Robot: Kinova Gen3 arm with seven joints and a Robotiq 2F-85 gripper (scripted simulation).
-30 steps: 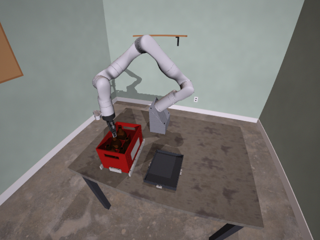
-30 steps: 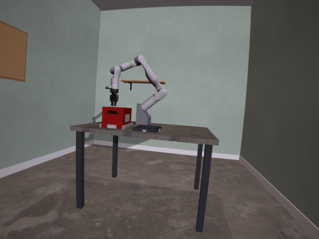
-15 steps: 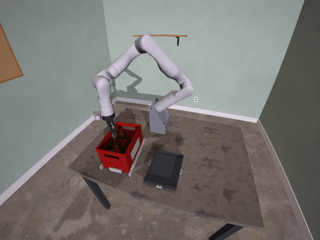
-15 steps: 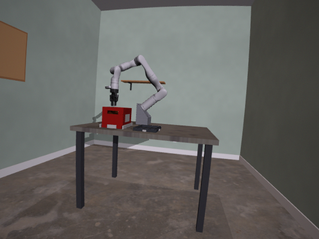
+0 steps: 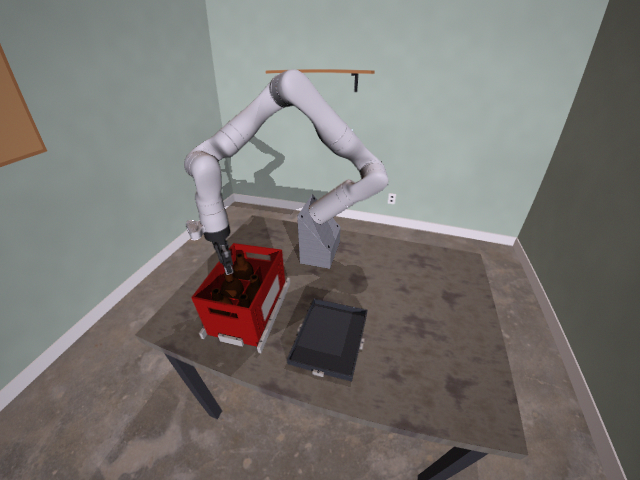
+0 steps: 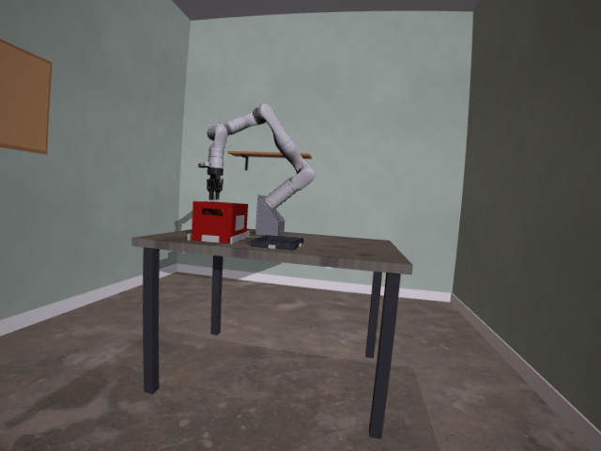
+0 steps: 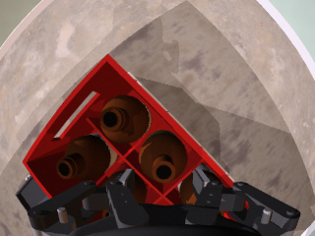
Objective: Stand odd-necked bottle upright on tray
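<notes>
My gripper is now 10 mm past the crate, 40 mm to the right of it and 120 mm above it. The rest, counted from my hand: dark tray: 20 mm ahead, 340 mm to the left, 190 mm below.
</notes>
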